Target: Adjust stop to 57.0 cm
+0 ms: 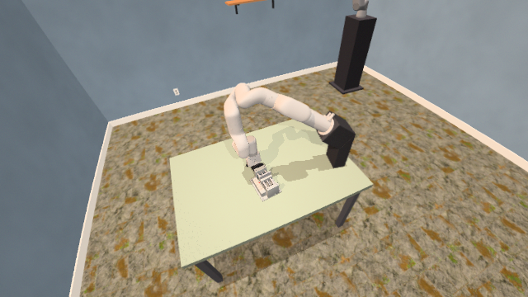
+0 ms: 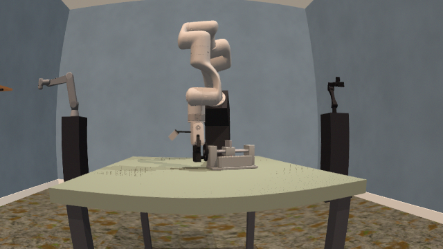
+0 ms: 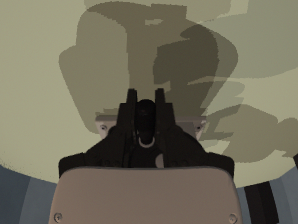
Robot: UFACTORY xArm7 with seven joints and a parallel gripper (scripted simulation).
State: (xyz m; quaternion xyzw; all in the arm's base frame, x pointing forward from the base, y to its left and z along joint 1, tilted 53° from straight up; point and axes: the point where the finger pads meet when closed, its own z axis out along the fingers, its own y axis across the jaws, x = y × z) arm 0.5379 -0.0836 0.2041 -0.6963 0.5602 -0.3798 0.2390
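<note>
My hand is 2 cm to the right of the black handwheel and 1 cm past it. The rest, counted from my hand: grey stop block 14 cm to the left, 4 cm above, 3 cm behind.
</note>
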